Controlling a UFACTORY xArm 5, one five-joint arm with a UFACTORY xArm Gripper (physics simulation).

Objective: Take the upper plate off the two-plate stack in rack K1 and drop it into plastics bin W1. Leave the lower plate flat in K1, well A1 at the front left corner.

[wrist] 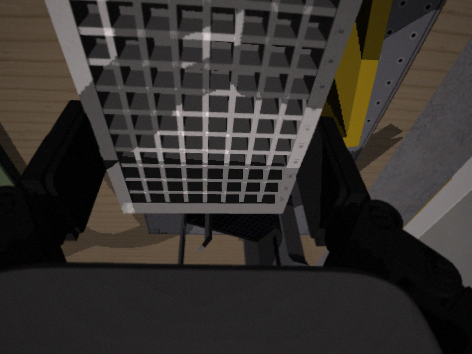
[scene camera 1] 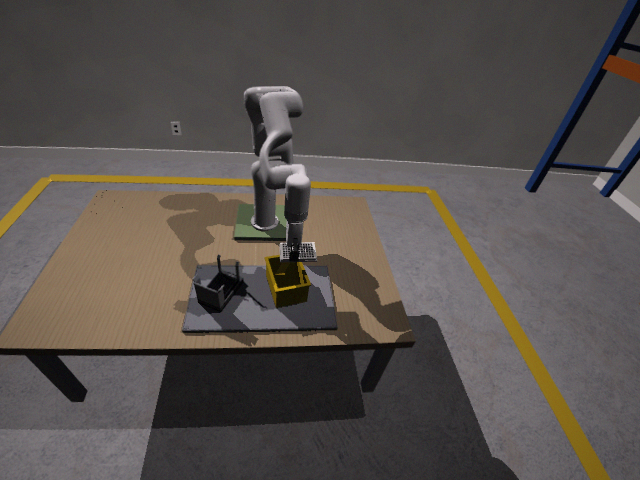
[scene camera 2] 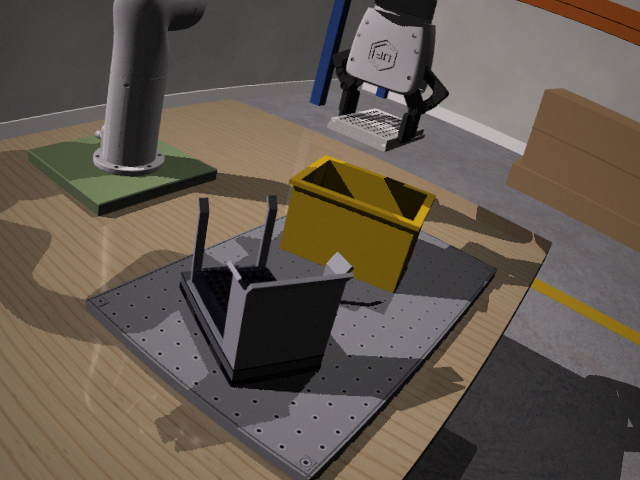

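Pixels of known places: gripper, fingertip midpoint: [wrist: 205, 137] [scene camera 1: 293, 251] [scene camera 2: 374, 129]; arm's base, origin of the base link: [scene camera 1: 264, 222] [scene camera 2: 128, 160].
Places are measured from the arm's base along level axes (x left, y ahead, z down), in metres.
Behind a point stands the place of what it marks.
Note:
My gripper [scene camera 1: 294, 252] @(z -0.164, x 0.090, y 0.372 m) [scene camera 2: 378, 124] @(z -0.164, x 0.090, y 0.372 m) [wrist: 205, 137] @(z -0.164, x 0.090, y 0.372 m) is shut on a pale gridded plate [scene camera 1: 307, 250] @(z -0.171, x 0.140, y 0.373 m) [scene camera 2: 361, 121] @(z -0.171, x 0.080, y 0.356 m) [wrist: 207, 207] @(z -0.171, x 0.050, y 0.372 m), held about level in the air by its sides. The yellow bin W1 [scene camera 1: 292, 298] @(z -0.030, x 0.086, y 0.472 m) [scene camera 2: 346, 232] @(z -0.050, x 0.012, y 0.405 m) [wrist: 361, 95] @(z -0.093, x 0.069, y 0.474 m) stands upright below; in scene camera 1 the plate overlaps its back rim, and in the wrist view the bin shows right of the plate. Dark rack K1 [scene camera 1: 209, 298] @(z -0.049, x -0.200, y 0.472 m) [scene camera 2: 289, 330] @(z -0.054, x -0.205, y 0.468 m) stands left of the bin in scene camera 1. A dark gridded plate [scene camera 2: 210, 290] @(z -0.032, x -0.191, y 0.366 m) [wrist: 240, 223] @(z -0.032, x -0.182, y 0.412 m) lies low inside it, looking flat. Well A1 cannot be made out.
Rack and bin stand on a grey perforated board [scene camera 1: 258, 321] @(z 0.006, x -0.036, y 0.537 m) [scene camera 2: 361, 384] @(z 0.007, x -0.152, y 0.533 m) on the wooden table [scene camera 1: 113, 289] @(z 0.020, x -0.566, y 0.361 m) [scene camera 2: 46, 413] @(z 0.020, x -0.396, y 0.353 m). Two thin posts [scene camera 2: 200, 232] @(z -0.079, x -0.178, y 0.332 m) [scene camera 2: 267, 232] @(z -0.074, x -0.110, y 0.369 m) rise from the rack. The arm's green base plate [scene camera 1: 244, 230] @(z 0.000, x -0.092, y 0.058 m) [scene camera 2: 56, 155] @(z 0.000, x -0.094, y -0.092 m) is behind. Brown boxes [scene camera 2: 584, 149] stand beyond the table.

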